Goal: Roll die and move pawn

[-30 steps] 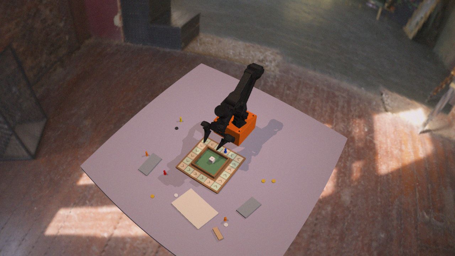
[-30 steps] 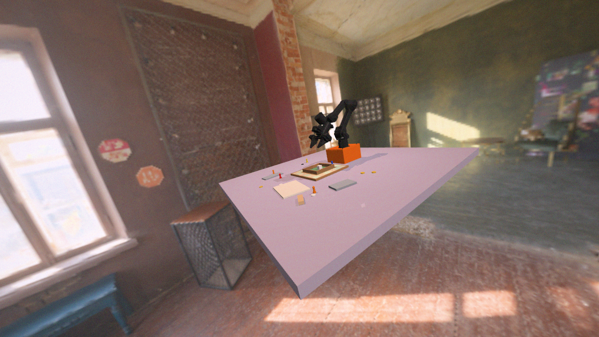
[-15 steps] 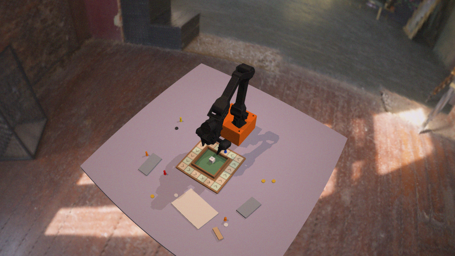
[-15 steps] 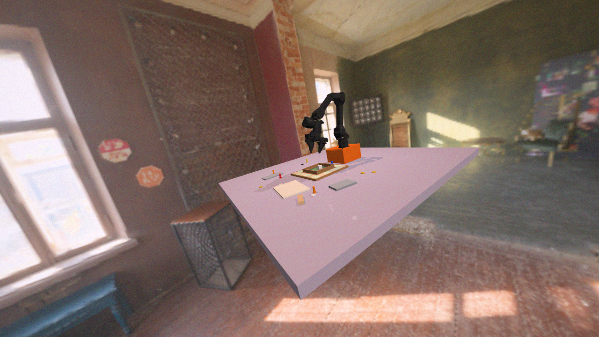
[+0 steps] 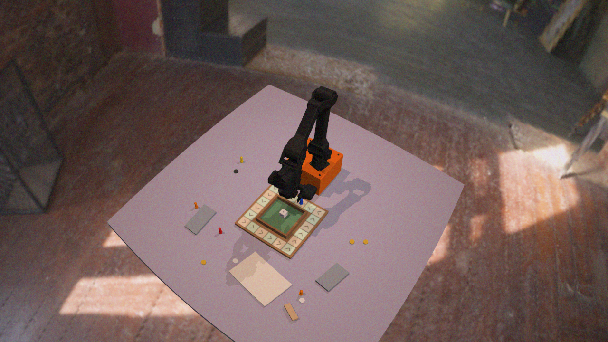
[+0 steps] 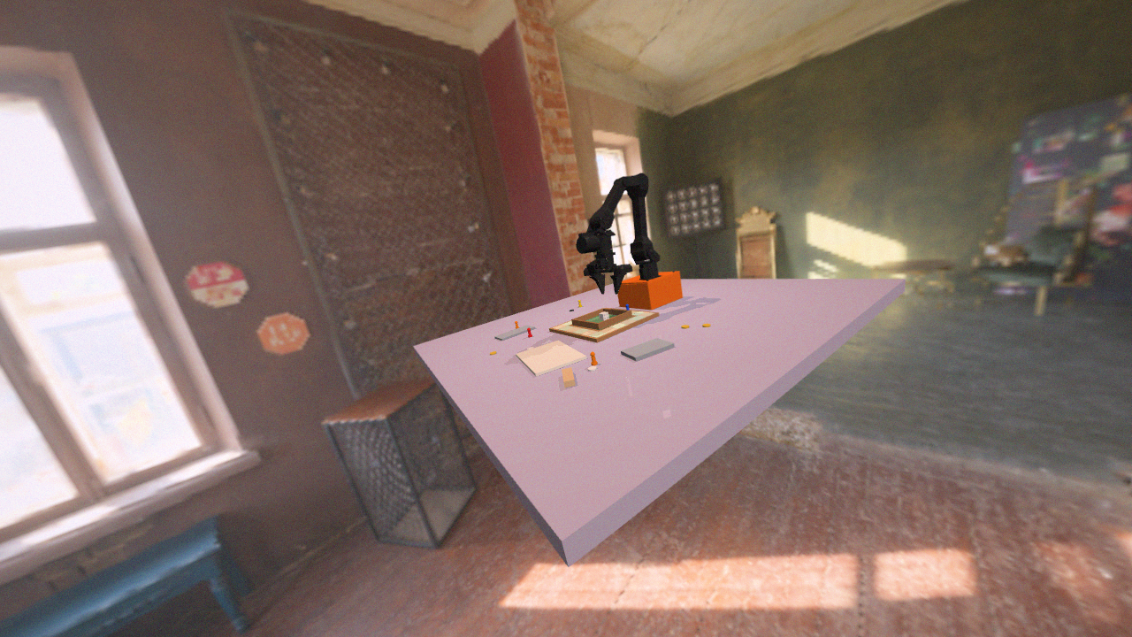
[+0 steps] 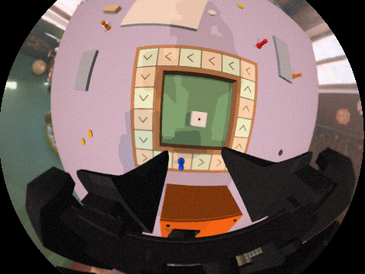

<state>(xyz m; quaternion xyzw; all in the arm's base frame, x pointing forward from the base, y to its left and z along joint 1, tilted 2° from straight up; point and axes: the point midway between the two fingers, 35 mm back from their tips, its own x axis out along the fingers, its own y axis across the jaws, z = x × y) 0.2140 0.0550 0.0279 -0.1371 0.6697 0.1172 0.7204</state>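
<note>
The blue pawn is 70 mm below my gripper tip and 60 mm behind it. The rest, counted from my gripper tip: cream card 310 mm ahead, 160 mm to the left, 100 mm below; red pawn 290 mm ahead, 120 mm to the right, 80 mm below; white die 70 mm below, 40 mm ahead.
</note>
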